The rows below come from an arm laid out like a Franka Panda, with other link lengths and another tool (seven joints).
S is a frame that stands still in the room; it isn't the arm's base.
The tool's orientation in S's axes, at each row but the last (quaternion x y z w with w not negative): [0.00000 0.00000 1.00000 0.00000]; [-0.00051 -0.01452 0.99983 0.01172]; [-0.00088 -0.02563 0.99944 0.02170]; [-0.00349 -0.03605 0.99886 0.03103]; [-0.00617 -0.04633 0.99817 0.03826]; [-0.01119 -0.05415 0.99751 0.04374]
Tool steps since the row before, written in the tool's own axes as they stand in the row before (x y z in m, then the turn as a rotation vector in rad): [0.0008 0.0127 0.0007 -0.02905 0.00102 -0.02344]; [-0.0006 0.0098 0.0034 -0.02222 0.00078 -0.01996]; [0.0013 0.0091 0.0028 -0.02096 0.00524 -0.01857]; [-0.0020 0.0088 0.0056 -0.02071 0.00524 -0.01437]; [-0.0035 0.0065 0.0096 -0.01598 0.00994 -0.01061]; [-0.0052 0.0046 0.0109 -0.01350 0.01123 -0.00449]
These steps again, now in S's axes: [-0.0008 -0.0127 0.0007 0.02905 -0.00102 -0.02344]; [0.0004 -0.0099 0.0031 0.02222 -0.00072 -0.01996]; [-0.0017 -0.0092 0.0023 0.02077 -0.00519 -0.01880]; [0.0014 -0.0093 0.0050 0.02048 -0.00547 -0.01461]; [0.0028 -0.0076 0.0090 0.01535 -0.01012 -0.01135]; [0.0045 -0.0062 0.0104 0.01260 -0.01183 -0.00545]
